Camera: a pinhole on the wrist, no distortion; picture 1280 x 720 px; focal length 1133.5 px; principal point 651.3 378.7 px. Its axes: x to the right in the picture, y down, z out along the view. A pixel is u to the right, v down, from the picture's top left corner.
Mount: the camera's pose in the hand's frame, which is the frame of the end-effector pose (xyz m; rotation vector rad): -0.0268 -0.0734 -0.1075 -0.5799 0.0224 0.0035
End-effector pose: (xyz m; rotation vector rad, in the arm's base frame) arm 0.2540 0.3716 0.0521 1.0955 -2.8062 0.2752
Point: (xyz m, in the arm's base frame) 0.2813 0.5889 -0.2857
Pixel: 150 380
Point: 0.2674 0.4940 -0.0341
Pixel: 237 614
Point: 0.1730 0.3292 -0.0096
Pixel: 1184 318
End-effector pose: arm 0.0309 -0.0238 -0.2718 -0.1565 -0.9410 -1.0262
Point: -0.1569 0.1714 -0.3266
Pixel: outside the picture
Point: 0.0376 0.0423 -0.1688
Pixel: 900 428
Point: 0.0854 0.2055 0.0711
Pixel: 920 516
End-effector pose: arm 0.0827 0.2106 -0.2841 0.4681 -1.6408 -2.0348
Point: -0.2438 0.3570 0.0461
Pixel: 1069 389
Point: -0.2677 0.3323 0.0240
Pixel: 1152 366
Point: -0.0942 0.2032 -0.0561
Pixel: 1215 656
